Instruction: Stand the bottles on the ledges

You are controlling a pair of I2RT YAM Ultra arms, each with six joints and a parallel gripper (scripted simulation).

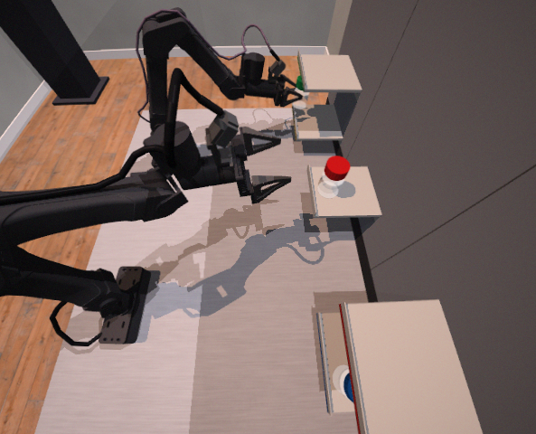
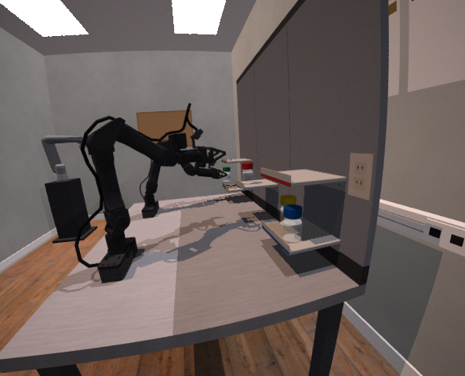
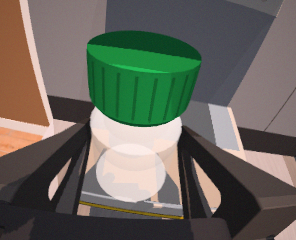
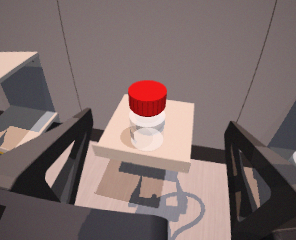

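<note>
The red-capped bottle lies 140 mm ahead of my right hand, 120 mm below it and 40 mm to the left of it. The rest, counted from my right hand: grey wall panel (280 mm ahead, 90 mm above, 60 mm to the left); blue-capped bottle (400 mm to the right, 210 mm below, 140 mm ahead); yellow-capped bottle (290 mm to the right, 210 mm below, 180 mm ahead).
</note>
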